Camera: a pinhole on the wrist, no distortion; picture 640 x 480 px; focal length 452.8 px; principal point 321.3 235.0 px. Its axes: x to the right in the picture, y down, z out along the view. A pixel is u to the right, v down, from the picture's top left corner.
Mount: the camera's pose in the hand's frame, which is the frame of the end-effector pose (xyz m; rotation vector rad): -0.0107 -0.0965 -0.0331 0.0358 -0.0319 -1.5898
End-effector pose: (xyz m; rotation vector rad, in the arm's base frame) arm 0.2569 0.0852 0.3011 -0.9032 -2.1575 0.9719
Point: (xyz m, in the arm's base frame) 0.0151 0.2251 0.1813
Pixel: outside the picture
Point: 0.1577 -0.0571 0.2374
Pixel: 224 125
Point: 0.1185 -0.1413 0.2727
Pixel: 398 89
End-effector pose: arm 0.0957 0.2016 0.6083 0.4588 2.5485 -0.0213
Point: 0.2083 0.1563 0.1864
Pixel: 259 380
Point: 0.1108 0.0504 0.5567
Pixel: 521 158
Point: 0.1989 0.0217 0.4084
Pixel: 410 216
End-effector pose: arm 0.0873 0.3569 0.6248 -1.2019 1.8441 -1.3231
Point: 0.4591 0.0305 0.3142
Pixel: 144 347
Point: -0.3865 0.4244 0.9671
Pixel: behind the camera
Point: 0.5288 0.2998 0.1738
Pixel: 44 130
